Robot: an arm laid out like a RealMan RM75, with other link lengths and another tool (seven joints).
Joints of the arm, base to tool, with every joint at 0 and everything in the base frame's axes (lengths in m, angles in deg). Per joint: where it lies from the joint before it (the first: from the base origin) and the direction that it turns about. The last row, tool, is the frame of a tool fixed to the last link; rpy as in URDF.
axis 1: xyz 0 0 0.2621 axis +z
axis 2: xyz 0 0 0 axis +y
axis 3: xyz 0 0 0.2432 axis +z
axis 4: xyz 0 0 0 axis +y
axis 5: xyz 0 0 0.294 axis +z
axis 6: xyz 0 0 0 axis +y
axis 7: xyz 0 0 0.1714 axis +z
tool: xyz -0.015 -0.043 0.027 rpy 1.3 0 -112.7
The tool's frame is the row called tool.
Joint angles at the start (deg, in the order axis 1, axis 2, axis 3, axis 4, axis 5, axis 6, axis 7): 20.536, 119.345, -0.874, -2.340, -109.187, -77.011, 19.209
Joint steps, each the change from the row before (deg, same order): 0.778, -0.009, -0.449, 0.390, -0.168, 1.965, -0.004; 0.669, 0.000, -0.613, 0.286, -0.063, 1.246, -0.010; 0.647, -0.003, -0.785, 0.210, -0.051, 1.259, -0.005; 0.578, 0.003, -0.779, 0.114, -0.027, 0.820, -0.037; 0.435, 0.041, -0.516, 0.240, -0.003, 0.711, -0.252; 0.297, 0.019, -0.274, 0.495, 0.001, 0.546, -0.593; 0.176, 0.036, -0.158, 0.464, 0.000, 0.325, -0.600; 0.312, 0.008, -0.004, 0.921, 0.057, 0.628, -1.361; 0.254, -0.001, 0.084, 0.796, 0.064, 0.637, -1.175; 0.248, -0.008, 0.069, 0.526, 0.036, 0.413, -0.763; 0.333, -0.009, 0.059, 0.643, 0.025, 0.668, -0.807
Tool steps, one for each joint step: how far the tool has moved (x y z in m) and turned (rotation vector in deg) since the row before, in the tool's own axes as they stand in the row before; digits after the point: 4 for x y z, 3 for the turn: -0.0031, 0.0024, 0.0072, -1.113, -1.043, -0.105; -0.0028, 0.0003, 0.0063, -0.519, -1.001, -0.203; -0.0028, 0.0004, 0.0060, -0.571, -1.126, -0.332; -0.0022, -0.0008, 0.0053, -0.229, -1.023, -0.432; -0.0026, -0.0007, 0.0043, -0.205, -0.744, -0.363; -0.0033, -0.0010, 0.0034, -0.093, -0.533, -0.361; -0.0032, -0.0011, 0.0024, 0.016, -0.373, -0.290; -0.0046, -0.0020, 0.0040, -0.034, -0.380, -0.669; -0.0037, -0.0014, 0.0032, -0.144, -0.249, -0.545; -0.0021, -0.0014, 0.0027, -0.022, -0.182, -0.392; -0.0027, -0.0013, 0.0035, -0.155, -0.301, -0.385
